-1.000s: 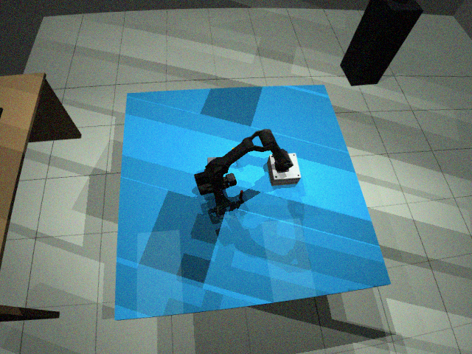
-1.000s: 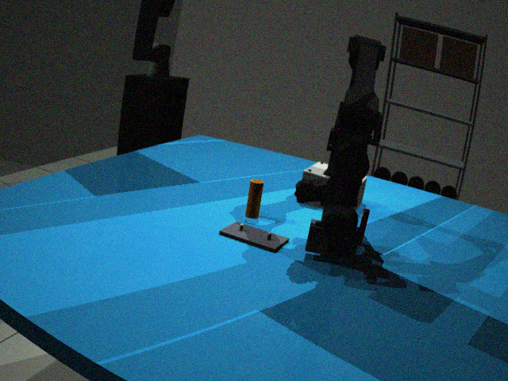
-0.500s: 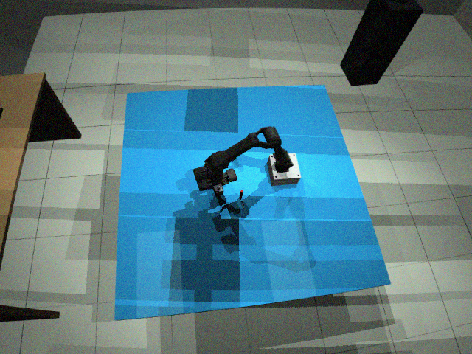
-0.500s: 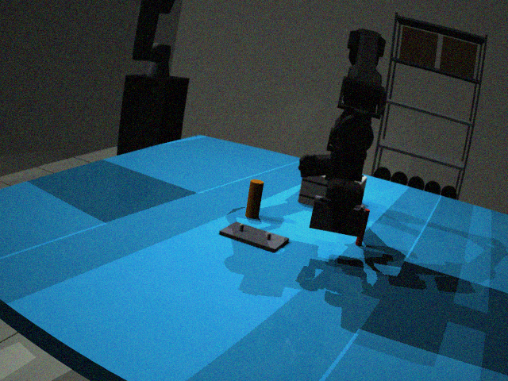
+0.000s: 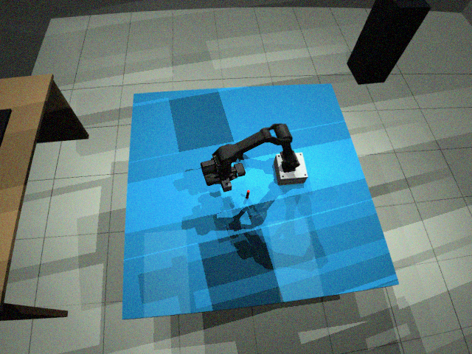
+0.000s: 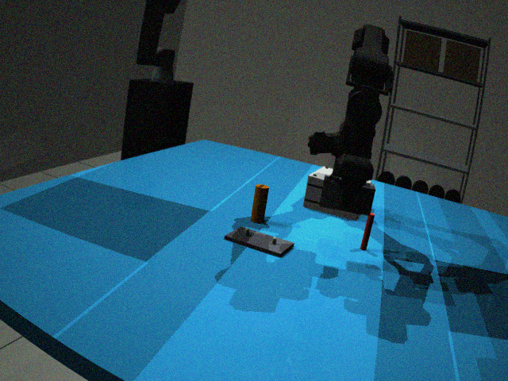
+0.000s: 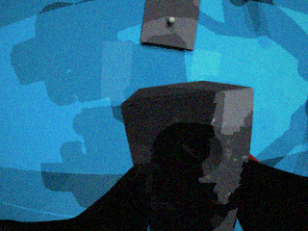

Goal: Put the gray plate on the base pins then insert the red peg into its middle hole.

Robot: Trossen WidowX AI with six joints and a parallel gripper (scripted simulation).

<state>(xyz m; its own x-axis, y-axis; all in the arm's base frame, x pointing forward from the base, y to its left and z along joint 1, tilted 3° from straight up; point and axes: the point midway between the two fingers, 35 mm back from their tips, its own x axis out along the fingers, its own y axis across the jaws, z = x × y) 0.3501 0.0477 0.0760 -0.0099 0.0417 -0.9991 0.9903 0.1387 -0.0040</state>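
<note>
My gripper tip is 15 cm to the left of the dark base, 11 cm above it and 1 cm past it. From my gripper tip the other things lie so: gray plate: 3 cm above; red peg: 11 cm behind, 8 cm below, 5 cm to the left; orange cylinder: 19 cm to the right, 13 cm behind, 8 cm below.
</note>
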